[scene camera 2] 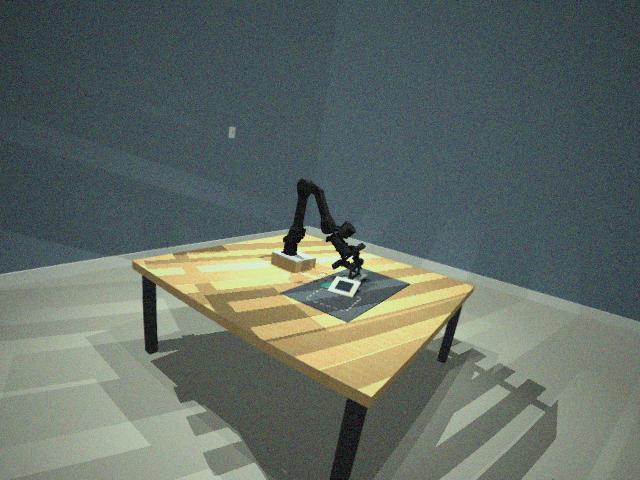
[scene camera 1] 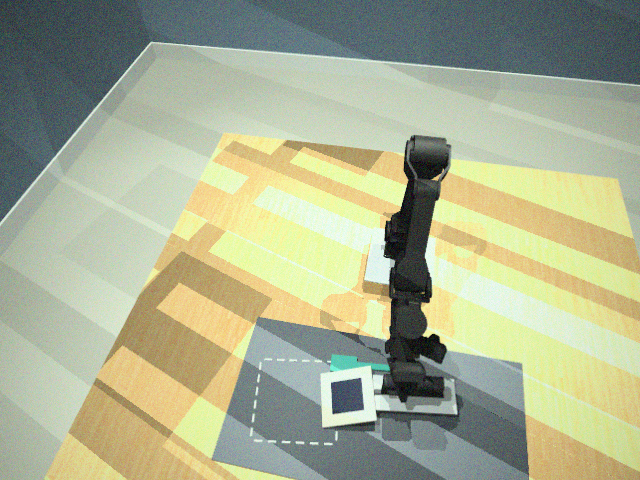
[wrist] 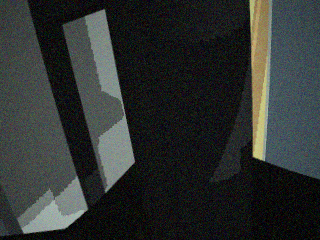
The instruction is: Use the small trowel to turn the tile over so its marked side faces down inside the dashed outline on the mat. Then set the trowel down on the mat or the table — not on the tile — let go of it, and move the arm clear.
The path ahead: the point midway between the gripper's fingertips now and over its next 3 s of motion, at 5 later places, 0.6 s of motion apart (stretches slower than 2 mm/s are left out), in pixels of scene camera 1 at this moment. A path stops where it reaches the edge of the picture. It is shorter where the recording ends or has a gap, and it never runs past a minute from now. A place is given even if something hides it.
My gripper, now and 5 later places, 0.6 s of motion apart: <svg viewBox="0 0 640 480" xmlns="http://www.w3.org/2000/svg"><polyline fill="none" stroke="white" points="402,398 382,393 356,392 339,396 371,394 387,389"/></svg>
